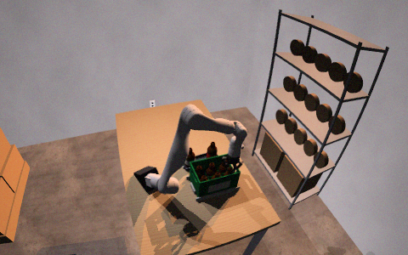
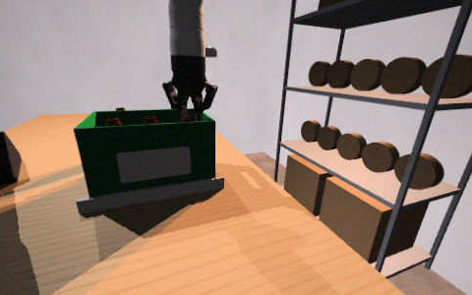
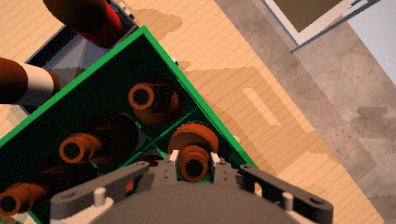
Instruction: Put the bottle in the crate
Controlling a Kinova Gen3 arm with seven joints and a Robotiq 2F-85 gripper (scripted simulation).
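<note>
Now: the brown bottle 7 cm below my hand. Also, from my hand: green crate 8 cm behind, 6 cm to the left, 9 cm below; dark tray 4 cm behind, 29 cm to the left, 16 cm below.
</note>
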